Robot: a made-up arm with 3 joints. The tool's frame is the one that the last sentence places.
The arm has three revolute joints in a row. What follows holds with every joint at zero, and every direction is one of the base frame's.
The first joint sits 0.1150 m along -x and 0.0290 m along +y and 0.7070 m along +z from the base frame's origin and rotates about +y.
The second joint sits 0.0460 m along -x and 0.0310 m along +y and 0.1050 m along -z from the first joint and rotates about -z.
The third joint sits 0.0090 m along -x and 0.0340 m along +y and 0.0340 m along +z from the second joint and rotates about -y.
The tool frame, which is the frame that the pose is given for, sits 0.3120 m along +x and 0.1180 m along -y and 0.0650 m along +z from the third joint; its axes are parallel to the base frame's.
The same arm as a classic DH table. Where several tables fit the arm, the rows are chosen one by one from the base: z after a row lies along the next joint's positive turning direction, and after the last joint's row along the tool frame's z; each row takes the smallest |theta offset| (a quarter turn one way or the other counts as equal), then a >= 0, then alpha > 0; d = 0 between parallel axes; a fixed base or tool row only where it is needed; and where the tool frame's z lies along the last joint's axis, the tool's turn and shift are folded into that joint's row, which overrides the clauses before.
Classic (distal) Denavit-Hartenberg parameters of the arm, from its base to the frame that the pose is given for. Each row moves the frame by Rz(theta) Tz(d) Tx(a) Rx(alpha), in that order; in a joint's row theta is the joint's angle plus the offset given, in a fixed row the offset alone. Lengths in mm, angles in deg.
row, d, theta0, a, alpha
base (fixed), 707, 0, -115, -90
joint 1, 60, 0, -46, -90
joint 2, 71, 0, -9, -90
joint 3, 84, 0, 312, -90
tool (fixed), 65, 0, 0, 0

